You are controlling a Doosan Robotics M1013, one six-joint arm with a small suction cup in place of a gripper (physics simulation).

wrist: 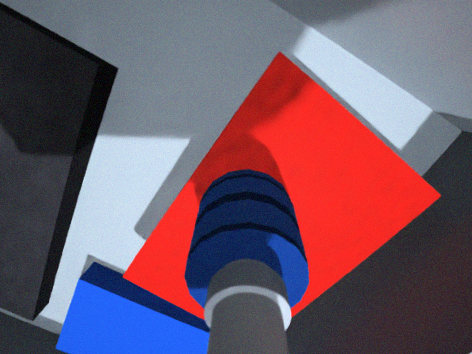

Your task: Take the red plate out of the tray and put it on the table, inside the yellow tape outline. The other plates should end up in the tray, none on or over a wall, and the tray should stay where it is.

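Places are measured from the arm's base along level axes (x down, y left, z ahead), in metres.
Pixels of known places: hand, its tool point: (246, 198).
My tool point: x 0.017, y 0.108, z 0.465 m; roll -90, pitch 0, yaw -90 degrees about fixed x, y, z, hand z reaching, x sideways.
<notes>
For each thing: its middle in the pictures, then the offset to it from my tool point. "*": a spot on its surface instead.
- red plate, middle of its body: (263, 234) dx -0.005, dy -0.007, dz -0.011 m
- light grey tray, a spot on its surface: (117, 170) * dx +0.009, dy +0.052, dz +0.006 m
- black plate, a spot on its surface: (40, 175) * dx -0.001, dy +0.076, dz +0.007 m
- blue plate, middle of its body: (156, 341) dx +0.004, dy +0.046, dz -0.095 m
- dark surface, a spot on its surface: (410, 280) * dx -0.016, dy -0.055, dz -0.020 m
My suction cup (246, 220), dark blue and ribbed, is pressed on the top face of the red plate (340, 165) and holds it. The red plate is raised off the tray floor, and its right corner and lower right edge overlap the tray's right wall in this view. The light grey tray (117, 170) lies below. A black plate (40, 175) is at the left, and a blue plate (135, 315) is at the bottom left, close to the red plate's lower left edge. The cup and its stem hide part of the red plate. The yellow tape outline does not show.
The tray's wall (437, 137) runs close beside the red plate at the right. A dark surface (410, 280) lies beyond it at the lower right. Shadows fall across the tray and the red plate.
</notes>
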